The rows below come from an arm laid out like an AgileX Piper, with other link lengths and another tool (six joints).
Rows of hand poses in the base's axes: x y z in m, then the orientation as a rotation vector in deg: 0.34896 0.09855 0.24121 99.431 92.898 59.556; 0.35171 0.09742 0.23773 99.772 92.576 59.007; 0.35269 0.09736 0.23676 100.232 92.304 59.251; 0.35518 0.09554 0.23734 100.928 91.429 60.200; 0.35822 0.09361 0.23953 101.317 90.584 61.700; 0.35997 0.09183 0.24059 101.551 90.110 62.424; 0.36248 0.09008 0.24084 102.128 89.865 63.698; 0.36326 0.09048 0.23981 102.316 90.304 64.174; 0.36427 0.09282 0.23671 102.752 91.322 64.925; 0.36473 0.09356 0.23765 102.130 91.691 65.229; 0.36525 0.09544 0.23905 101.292 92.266 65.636; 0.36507 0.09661 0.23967 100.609 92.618 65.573; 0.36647 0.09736 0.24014 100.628 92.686 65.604; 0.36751 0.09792 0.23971 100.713 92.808 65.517; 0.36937 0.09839 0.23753 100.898 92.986 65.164; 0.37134 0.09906 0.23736 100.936 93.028 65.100; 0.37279 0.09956 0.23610 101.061 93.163 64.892; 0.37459 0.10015 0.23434 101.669 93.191 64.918; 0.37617 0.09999 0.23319 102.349 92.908 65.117; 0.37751 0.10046 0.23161 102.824 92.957 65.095; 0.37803 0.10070 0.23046 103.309 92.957 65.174; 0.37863 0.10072 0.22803 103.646 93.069 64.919; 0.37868 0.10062 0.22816 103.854 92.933 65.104; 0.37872 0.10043 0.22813 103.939 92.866 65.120
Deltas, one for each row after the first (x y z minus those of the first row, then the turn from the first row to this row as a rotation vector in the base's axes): 0.00275 -0.00113 -0.00348 -0.187 0.200 -0.479; 0.00373 -0.00119 -0.00445 0.220 0.279 -0.689; 0.00622 -0.00301 -0.00387 1.200 0.004 -1.126; 0.00926 -0.00494 -0.00168 2.380 -0.589 -1.284; 0.01101 -0.00672 -0.00062 2.976 -0.875 -1.412; 0.01352 -0.00847 -0.00037 4.137 -0.970 -1.273; 0.01430 -0.00807 -0.00140 4.571 -0.752 -0.858; 0.01531 -0.00573 -0.00450 5.343 -0.155 -0.018; 0.01577 -0.00499 -0.00356 5.214 -0.435 0.468; 0.01629 -0.00311 -0.00216 5.045 -0.769 1.177; 0.01611 -0.00194 -0.00154 4.642 -1.000 1.546; 0.01751 -0.00119 -0.00107 4.675 -0.961 1.598; 0.01855 -0.00063 -0.00150 4.668 -0.823 1.630; 0.02041 -0.00016 -0.00368 4.541 -0.528 1.588; 0.02238 0.00051 -0.00385 4.521 -0.467 1.586; 0.02383 0.00101 -0.00511 4.456 -0.267 1.578; 0.02563 0.00160 -0.00687 4.809 0.119 1.468; 0.02721 0.00144 -0.00802 5.304 0.349 1.194; 0.02855 0.00191 -0.00960 5.553 0.676 1.114; 0.02907 0.00215 -0.01075 5.873 0.959 1.035; 0.02967 0.00217 -0.01318 5.894 1.290 0.950; 0.02972 0.00207 -0.01305 6.126 1.305 0.877; 0.02976 0.00188 -0.01308 6.181 1.320 0.819
